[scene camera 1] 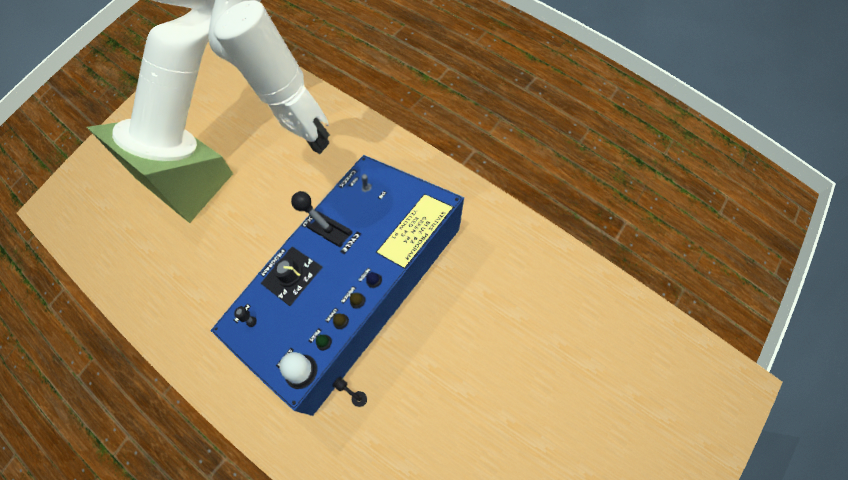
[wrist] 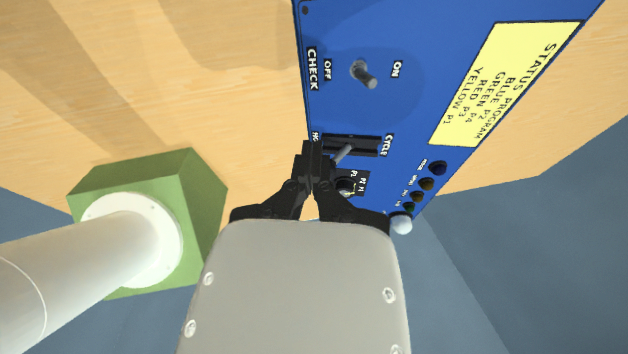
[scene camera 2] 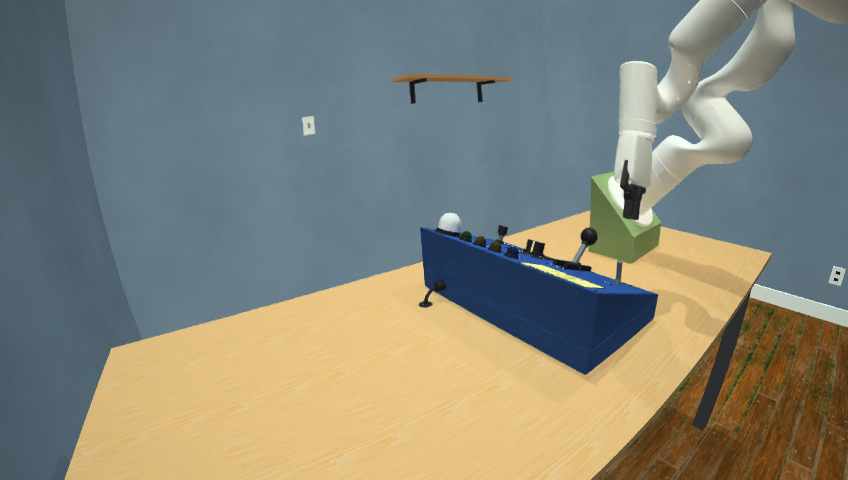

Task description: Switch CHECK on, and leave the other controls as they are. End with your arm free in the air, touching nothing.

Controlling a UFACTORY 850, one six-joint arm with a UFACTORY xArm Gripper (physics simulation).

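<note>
The blue control panel [scene camera 1: 261, 350] [scene camera 2: 505, 303] [wrist: 345, 110] stands on the table. Its CHECK toggle [scene camera 1: 365, 182] [scene camera 2: 618, 272] [wrist: 365, 76] is a small grey lever at one end. In the wrist view it leans towards the ON label [wrist: 396, 69], away from the OFF label [wrist: 327, 70]. My gripper [scene camera 1: 320, 147] [scene camera 2: 631, 215] [wrist: 314, 151] is shut and empty. It hangs in the air on the robot-base side of the panel, apart from the toggle, and touches nothing that I can see.
The black-knobbed lever [scene camera 1: 301, 201] [scene camera 2: 587, 236] leans towards HOLD, near my gripper. The PROGRAM knob [scene camera 1: 288, 270], a small black switch [scene camera 1: 242, 314], several lamps and a white dome [scene camera 1: 295, 367] [scene camera 2: 449, 222] are on the panel. The green base block [scene camera 1: 190, 184] [scene camera 2: 612, 237] [wrist: 202, 195] stands behind.
</note>
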